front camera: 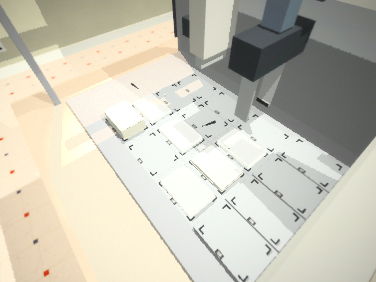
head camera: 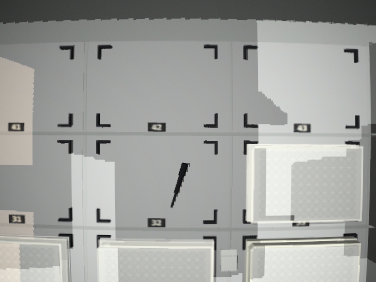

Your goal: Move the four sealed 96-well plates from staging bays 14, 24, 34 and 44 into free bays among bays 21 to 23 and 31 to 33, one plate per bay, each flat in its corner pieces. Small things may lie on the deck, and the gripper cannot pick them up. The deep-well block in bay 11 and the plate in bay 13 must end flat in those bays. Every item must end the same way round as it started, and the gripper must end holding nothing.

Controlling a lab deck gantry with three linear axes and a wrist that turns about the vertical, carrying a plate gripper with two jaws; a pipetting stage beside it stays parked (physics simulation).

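Seen in the pictures: gripper, fingertip midpoint: (front camera: 252, 110); robot's base, link origin: (front camera: 106, 119).
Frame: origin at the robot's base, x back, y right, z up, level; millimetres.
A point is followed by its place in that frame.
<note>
My gripper (front camera: 253, 111) @(x -392, y -257, z 160 mm) is open and empty, its jaws wide apart, raised above the deck behind the plates. White plates sit in bay 33 (front camera: 242, 148) @(x -400, y -252, z 14 mm) (head camera: 325, 183) @(x -411, y -258, z 14 mm), bay 23 (front camera: 216, 167) @(x -397, y -146, z 14 mm) (head camera: 305, 265) @(x -391, y -168, z 14 mm), bay 22 (front camera: 181, 134) @(x -238, y -148, z 14 mm) (head camera: 157, 265) @(x -231, y -170, z 14 mm) and bay 21 (front camera: 151, 109) @(x -76, y -141, z 14 mm) (head camera: 35, 260) @(x -96, y -171, z 14 mm). The bay 33 plate looks level within its corner pieces. The bay 23 plate shows a doubled rim; I cannot tell if it is fully flat. The deep-well block (front camera: 125, 119) @(x -89, y -37, z 42 mm) stands in bay 11, and a plate (front camera: 188, 191) @(x -402, y -39, z 14 mm) lies in bay 13. No plates show in bays 14, 24, 34 or 44.
A black tapered tool (front camera: 210, 123) @(x -255, y -259, z 3 mm) (head camera: 180, 184) @(x -255, y -255, z 5 mm) lies in bay 32. Another dark tool (front camera: 134, 85) @(x 101, y -173, z 4 mm) lies at the far left of the deck. A small pale block (head camera: 229, 260) @(x -310, y -168, z 1 mm) lies between the plates in bays 22 and 23. The pale pipetting stage (front camera: 212, 30) hangs behind the deck.
</note>
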